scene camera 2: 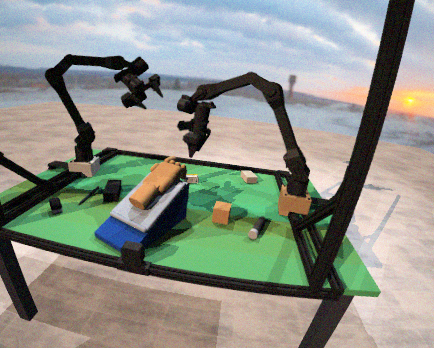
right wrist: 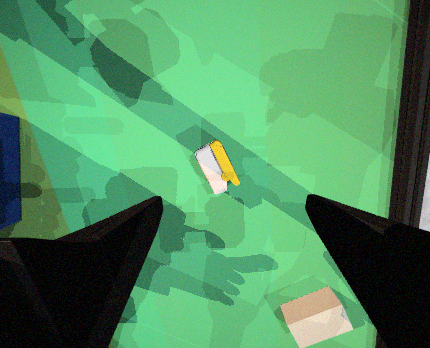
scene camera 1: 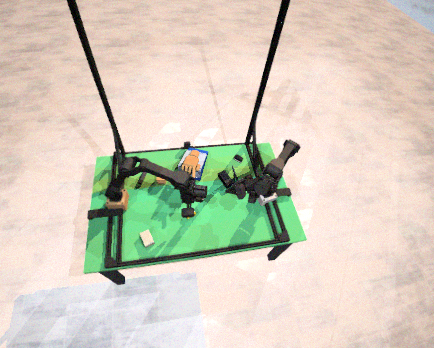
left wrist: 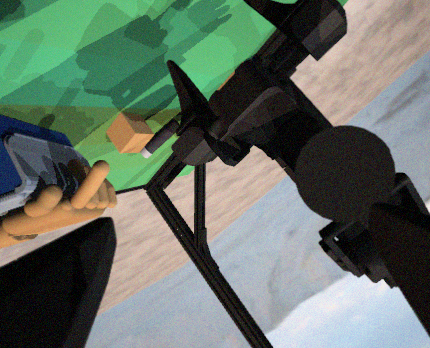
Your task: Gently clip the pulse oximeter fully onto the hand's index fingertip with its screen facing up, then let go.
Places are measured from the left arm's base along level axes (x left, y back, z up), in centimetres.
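Where they show: left gripper, fingertip midpoint: (scene camera 2: 154, 102) (scene camera 1: 228, 188) (left wrist: 242, 223); right gripper, fingertip midpoint: (scene camera 2: 194, 154) (right wrist: 233, 202) (scene camera 1: 189, 207) (left wrist: 199, 25); left arm's base, link origin: (scene camera 2: 84, 159); right arm's base, link origin: (scene camera 2: 296, 192) (scene camera 1: 116, 196).
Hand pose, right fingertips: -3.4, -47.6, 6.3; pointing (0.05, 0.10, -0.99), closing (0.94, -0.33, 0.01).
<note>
Things, the pixels of their centre, and the offset from my right fingertips, as dx, dy, dz.
- small white-and-yellow pulse oximeter, body centre: (right wrist: 217, 166) (scene camera 2: 191, 178) -0.8, +0.4, -10.6
- orange cube, body centre: (left wrist: 130, 133) (scene camera 2: 221, 212) (scene camera 1: 161, 178) -29.0, -8.9, -9.7
- dark cylinder, body centre: (left wrist: 160, 138) (scene camera 2: 257, 227) -35.0, -19.5, -10.8
- cream block, body centre: (right wrist: 314, 316) (scene camera 2: 248, 176) (scene camera 1: 147, 238) +5.0, -26.0, -10.7
- black box, body centre: (scene camera 2: 112, 190) (scene camera 1: 225, 179) -15.8, +29.3, -10.4
- thin dark stick, body centre: (scene camera 2: 88, 195) -18.5, +37.3, -11.7
- small black block, body centre: (scene camera 2: 55, 205) -28.6, +44.4, -10.5
The small white-and-yellow pulse oximeter (scene camera 2: 192, 179) (right wrist: 212, 167) lies on the green table, apart from the hand; its screen cannot be made out. In scene camera 1 my right gripper mostly hides it. The tan hand (scene camera 1: 191, 161) (scene camera 2: 159, 181) (left wrist: 60, 215) rests on a blue wedge stand (scene camera 2: 172, 220) (left wrist: 50, 127) (right wrist: 9, 172) with a grey pad, its fingers at the raised end. My right gripper (scene camera 2: 192, 150) (right wrist: 233, 202) is open and empty, above the oximeter and pointing down. My left gripper (scene camera 2: 152, 101) (left wrist: 242, 223) is open and empty, high above the table and tilted.
An orange cube (scene camera 1: 161, 181) (scene camera 2: 221, 212) (left wrist: 129, 132) and a dark cylinder (scene camera 2: 257, 228) (left wrist: 161, 136) lie beside the stand. A cream block (scene camera 1: 146, 238) (scene camera 2: 249, 176) (right wrist: 317, 317) lies beyond the oximeter. A black box (scene camera 2: 112, 190), a thin dark stick (scene camera 2: 90, 195) and a small black block (scene camera 2: 55, 205) lie opposite.
</note>
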